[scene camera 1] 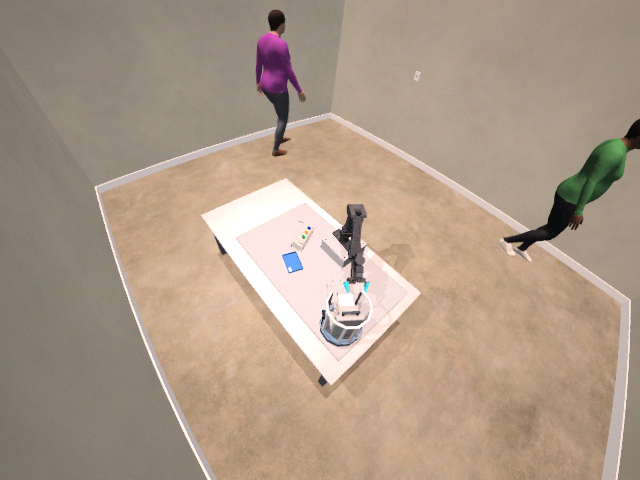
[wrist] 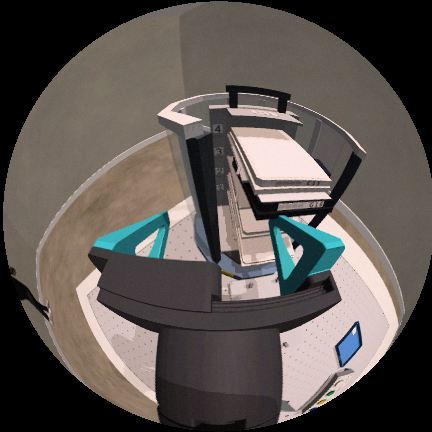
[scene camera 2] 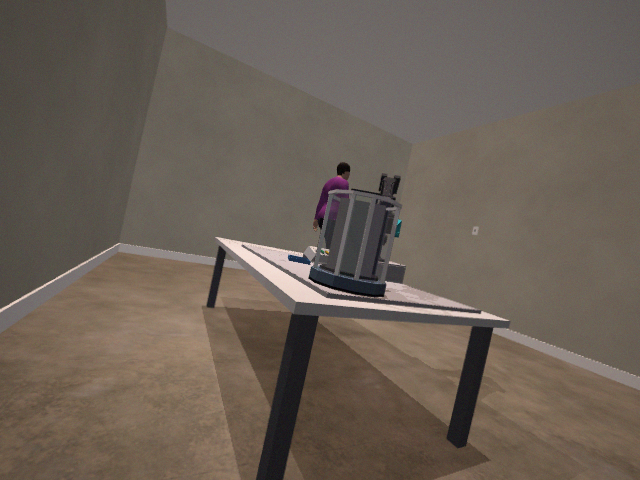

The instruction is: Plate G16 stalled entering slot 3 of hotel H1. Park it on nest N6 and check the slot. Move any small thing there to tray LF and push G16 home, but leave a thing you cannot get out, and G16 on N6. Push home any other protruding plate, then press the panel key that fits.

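Seen in the pictures: gripper, between the fingertips: (scene camera 1: 356,296) (wrist: 218,216); arm's base, origin of its link: (scene camera 1: 343,240).
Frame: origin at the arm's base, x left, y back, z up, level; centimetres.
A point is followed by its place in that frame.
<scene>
Hotel H1 (wrist: 218,140) {x 53.3, y -33.9, z 12.5 cm} (scene camera 2: 356,237) stands inside a clear round guard, its slot numbers 4 to 1 visible in the wrist view. Plate G16 (wrist: 300,206) {x 38.0, y -31.6, z 13.8 cm}, with a black rim, sticks out at slot 3, under white plate C15 (wrist: 280,157) {x 42.5, y -33.8, z 15.2 cm}. Pale plates (wrist: 252,220) {x 42.2, y -31.2, z 6.8 cm} lie lower down. My gripper (wrist: 218,216) {x 42.5, y -26.3, z 11.5 cm} (scene camera 1: 356,287) {x 42.5, y -26.3, z 11.5 cm} is open and empty in front of the hotel; its right fingertip appears just below G16's front edge. The inside of slot 3 is hidden. A blue tray (scene camera 1: 292,261) {x -8.2, y -37.9, z -9.0 cm} (wrist: 349,345) has no readable label. Nest N6 cannot be clearly made out.
The guard's blue base (scene camera 2: 346,281) {x 57.8, y -42.8, z -6.2 cm} stands near the table's end. Its dark posts (wrist: 202,195) {x 43.7, y -25.6, z 13.7 cm} flank the opening. The key panel (scene camera 1: 305,236) {x -18.9, y -21.6, z -2.2 cm} (wrist: 327,392) with coloured keys lies beyond the blue tray. Two people (scene camera 1: 273,62) (scene camera 1: 594,175) are beside the table.
</scene>
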